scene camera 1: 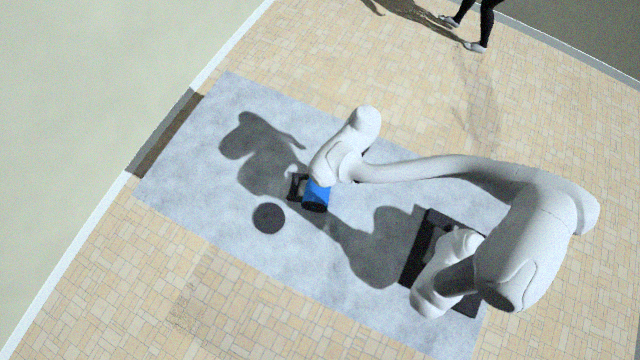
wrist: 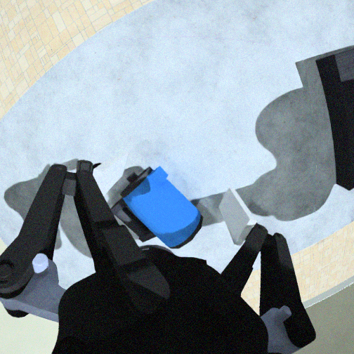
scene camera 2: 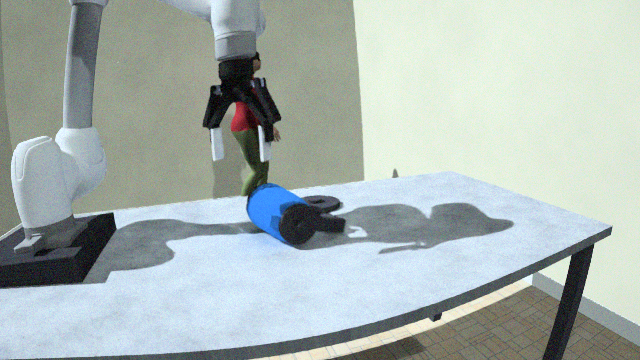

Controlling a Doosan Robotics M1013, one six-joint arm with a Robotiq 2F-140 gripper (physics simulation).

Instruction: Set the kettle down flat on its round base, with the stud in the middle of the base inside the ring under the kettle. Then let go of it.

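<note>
The blue kettle (scene camera 1: 317,194) (scene camera 2: 275,212) (wrist: 165,207) lies on its side on the table, its black handle (scene camera 1: 291,195) (scene camera 2: 331,223) pointing away from the robot's mount. Its small spout (wrist: 160,174) is by one dark end. The ring under the kettle cannot be made out. The round dark base (scene camera 1: 269,218) (scene camera 2: 332,203) lies flat beside the kettle, apart from it in scene camera 1; its stud is not clear. My gripper (scene camera 2: 241,152) (wrist: 175,180) is open and empty, high above the kettle, pointing down. The arm hides it in scene camera 1.
The robot's black mounting block (scene camera 1: 420,250) (scene camera 2: 95,250) (wrist: 336,120) stands at one end of the grey-white table (scene camera 1: 200,170) (scene camera 2: 225,310) (wrist: 175,65). The arm's shadow crosses the table. A person (scene camera 1: 482,25) (scene camera 2: 245,120) stands off the table in each scene camera view.
</note>
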